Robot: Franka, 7 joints.
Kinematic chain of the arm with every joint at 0, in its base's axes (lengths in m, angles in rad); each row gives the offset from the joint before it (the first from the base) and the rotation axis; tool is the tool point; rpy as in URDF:
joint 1: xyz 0 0 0.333 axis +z
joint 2: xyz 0 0 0 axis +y
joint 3: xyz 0 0 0.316 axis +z
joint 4: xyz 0.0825 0 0 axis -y
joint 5: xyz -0.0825 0 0.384 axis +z
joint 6: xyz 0 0 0 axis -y
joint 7: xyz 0.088 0 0 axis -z
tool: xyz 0 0 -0.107 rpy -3.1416 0 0
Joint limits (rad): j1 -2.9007..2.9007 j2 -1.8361..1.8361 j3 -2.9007..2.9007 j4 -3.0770..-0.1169 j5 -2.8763..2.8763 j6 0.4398..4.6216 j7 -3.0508..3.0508
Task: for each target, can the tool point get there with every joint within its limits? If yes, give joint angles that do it. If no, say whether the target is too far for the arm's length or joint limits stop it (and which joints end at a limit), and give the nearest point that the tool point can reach.
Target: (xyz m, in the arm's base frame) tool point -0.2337 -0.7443 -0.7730
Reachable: no: too far | nearest point -0.1590 -0.5065 -0.2996 | short by 0.535 m
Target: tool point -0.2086 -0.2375 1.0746
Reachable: yes | joints -0.8414 -0.5217 -0.6781 -1.0871 0.7463 2.3664 -2.5129
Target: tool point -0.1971 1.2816 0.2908
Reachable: no: too far | nearest point -0.1303 0.8475 0.3051 | short by 0.439 m
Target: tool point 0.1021 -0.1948 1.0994
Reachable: yes | joints -2.4655 0.1042 1.1950 -0.3566 -1.7698 3.4539 -1.6287
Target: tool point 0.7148 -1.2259 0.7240
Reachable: no: too far | nearest point 0.4166 -0.7145 0.5609 | short by 0.614 m
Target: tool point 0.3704 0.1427 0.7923
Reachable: yes | joints -1.1318 -0.8173 1.0743 -1.7178 1.8925 3.6630 1.9353
